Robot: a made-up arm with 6 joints.
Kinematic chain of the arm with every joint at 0, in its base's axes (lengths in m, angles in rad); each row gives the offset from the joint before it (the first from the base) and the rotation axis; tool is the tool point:
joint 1: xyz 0 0 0.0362 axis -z
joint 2: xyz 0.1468 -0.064 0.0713 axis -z
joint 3: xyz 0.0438 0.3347 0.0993 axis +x
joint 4: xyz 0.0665 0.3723 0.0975 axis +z
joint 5: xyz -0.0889 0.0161 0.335 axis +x
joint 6: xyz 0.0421 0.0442 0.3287 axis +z
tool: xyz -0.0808 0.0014 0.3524
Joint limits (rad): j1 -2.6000..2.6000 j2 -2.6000..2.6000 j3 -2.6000..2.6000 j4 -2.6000..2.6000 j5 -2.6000..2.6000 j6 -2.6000..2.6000
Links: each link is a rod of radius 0.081 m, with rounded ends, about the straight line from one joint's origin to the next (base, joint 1, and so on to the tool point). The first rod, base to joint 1, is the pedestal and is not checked.
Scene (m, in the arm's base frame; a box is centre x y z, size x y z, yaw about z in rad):
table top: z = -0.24
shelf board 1: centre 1.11 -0.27 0 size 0.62 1.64 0.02 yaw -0.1
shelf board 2: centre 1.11 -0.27 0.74 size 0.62 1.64 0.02 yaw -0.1
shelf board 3: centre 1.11 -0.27 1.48 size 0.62 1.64 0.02 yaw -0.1
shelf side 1: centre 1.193 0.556 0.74 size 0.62 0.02 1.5 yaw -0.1
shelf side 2: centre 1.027 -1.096 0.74 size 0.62 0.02 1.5 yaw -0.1
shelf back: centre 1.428 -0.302 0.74 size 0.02 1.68 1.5 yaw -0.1
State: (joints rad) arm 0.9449 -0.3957 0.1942 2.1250 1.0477 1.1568
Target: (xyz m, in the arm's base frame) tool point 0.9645 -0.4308 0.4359
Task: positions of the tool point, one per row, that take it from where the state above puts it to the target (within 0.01 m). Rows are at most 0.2 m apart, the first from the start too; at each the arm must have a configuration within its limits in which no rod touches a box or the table.
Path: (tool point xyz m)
1: 0.9901 0.0098 1.0088
2: 0.9232 -0.1399 0.9626
3: 0.8131 -0.2562 0.9225
4: 0.6730 -0.3282 0.8900
5: 0.6387 -0.3809 0.7366
6: 0.5808 -0.4009 0.5828
7: 0.5127 -0.3855 0.4359
8: 0.6714 -0.4244 0.4372
9: 0.8237 -0.4392 0.4374
10: 0.9645 -0.4308 0.4359

